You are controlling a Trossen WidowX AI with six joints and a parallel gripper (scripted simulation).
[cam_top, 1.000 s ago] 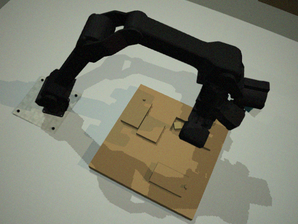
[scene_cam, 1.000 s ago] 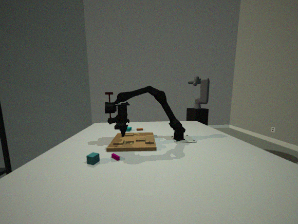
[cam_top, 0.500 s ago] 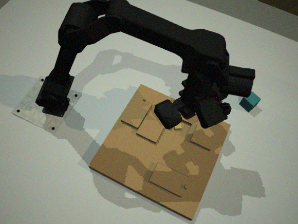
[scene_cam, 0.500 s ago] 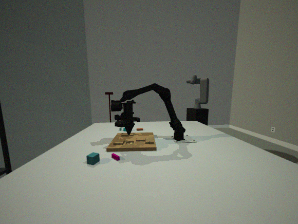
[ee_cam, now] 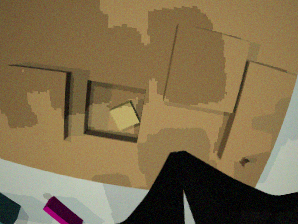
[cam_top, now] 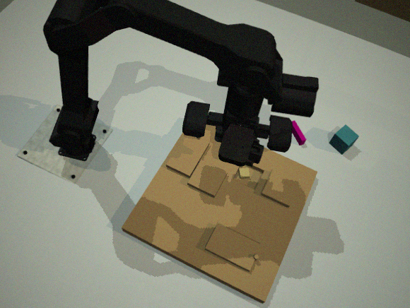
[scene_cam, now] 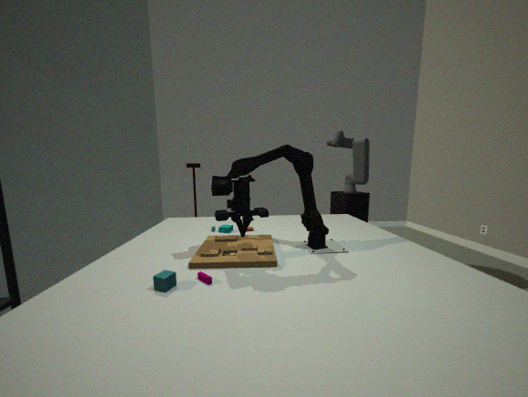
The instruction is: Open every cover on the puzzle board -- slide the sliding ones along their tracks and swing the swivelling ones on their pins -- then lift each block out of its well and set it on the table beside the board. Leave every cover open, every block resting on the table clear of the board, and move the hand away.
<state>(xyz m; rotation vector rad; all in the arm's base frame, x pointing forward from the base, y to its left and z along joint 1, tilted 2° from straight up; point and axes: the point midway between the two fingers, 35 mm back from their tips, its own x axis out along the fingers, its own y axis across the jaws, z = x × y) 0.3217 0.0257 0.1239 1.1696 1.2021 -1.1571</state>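
My gripper tip is now 8 cm to the left of the tan puzzle board and 6 cm above it. The rest, counted from my gripper tip: orange block 36 cm to the right, 9 cm behind, 8 cm below; teal cube 24 cm ahead, 13 cm to the left, 6 cm below; magenta bar 14 cm ahead, 13 cm to the left, 7 cm below.
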